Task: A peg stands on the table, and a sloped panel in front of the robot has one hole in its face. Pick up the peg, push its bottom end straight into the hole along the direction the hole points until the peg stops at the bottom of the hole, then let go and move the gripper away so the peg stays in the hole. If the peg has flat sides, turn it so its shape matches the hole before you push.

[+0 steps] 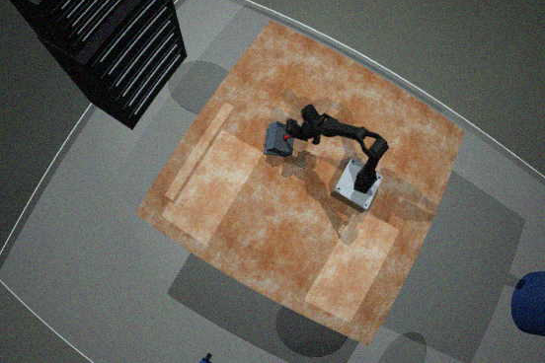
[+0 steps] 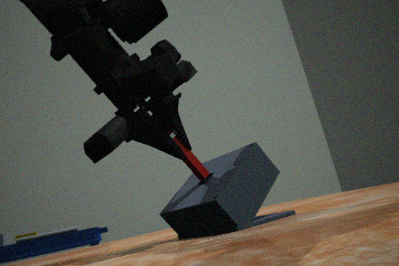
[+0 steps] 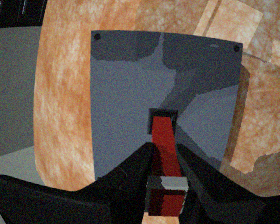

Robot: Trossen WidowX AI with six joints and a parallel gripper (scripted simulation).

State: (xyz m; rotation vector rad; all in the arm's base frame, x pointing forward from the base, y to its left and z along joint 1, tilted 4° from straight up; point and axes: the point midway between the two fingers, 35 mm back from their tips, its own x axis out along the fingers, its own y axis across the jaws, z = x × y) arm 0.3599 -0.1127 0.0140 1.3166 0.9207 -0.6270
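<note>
Now: the blue-grey sloped panel block 60 mm below my gripper tip, 40 mm ahead of it and 10 mm to the left of it. Round my gripper tip: red peg (10 mm behind, 10 mm above).
</note>
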